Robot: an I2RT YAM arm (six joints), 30 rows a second.
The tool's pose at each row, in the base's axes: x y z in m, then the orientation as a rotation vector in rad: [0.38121, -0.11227, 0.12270, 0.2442, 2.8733, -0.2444]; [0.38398, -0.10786, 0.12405, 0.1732, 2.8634, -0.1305]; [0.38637, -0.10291, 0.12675, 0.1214, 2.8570, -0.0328]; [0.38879, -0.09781, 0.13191, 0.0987, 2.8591, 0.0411]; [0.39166, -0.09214, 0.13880, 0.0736, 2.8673, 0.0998]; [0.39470, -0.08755, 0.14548, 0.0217, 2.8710, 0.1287]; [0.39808, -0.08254, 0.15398, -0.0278, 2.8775, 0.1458]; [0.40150, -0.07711, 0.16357, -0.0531, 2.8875, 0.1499]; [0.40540, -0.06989, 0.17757, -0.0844, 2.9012, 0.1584]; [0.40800, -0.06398, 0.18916, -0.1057, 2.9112, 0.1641]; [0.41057, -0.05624, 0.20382, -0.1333, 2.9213, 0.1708]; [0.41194, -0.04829, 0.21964, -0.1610, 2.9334, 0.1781]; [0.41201, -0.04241, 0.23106, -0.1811, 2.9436, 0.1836]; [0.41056, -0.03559, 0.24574, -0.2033, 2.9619, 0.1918]
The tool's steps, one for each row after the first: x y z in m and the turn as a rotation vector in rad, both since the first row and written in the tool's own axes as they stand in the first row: [-0.00236, 0.00461, -0.00147, -0.0847, -0.0187, -0.0363]; [-0.00462, 0.00947, -0.00443, -0.1567, -0.0274, -0.0622]; [-0.00753, 0.01413, -0.00975, -0.2093, -0.0230, -0.0716]; [-0.01122, 0.01918, -0.01673, -0.2509, -0.0123, -0.0848]; [-0.01518, 0.02324, -0.02327, -0.2749, -0.0097, -0.1182]; [-0.01988, 0.02751, -0.03154, -0.2902, -0.0044, -0.1512]; [-0.02483, 0.03204, -0.04093, -0.2942, 0.0049, -0.1691]; [-0.03112, 0.03776, -0.05475, -0.3011, 0.0183, -0.1908]; [-0.03573, 0.04231, -0.06633, -0.3057, 0.0283, -0.2056]; [-0.04084, 0.04819, -0.08119, -0.3113, 0.0385, -0.2246]; [-0.04508, 0.05389, -0.09746, -0.3171, 0.0511, -0.2435]; [-0.04723, 0.05797, -0.10945, -0.3211, 0.0618, -0.2573]; [-0.04864, 0.06220, -0.12508, -0.3262, 0.0811, -0.2727]
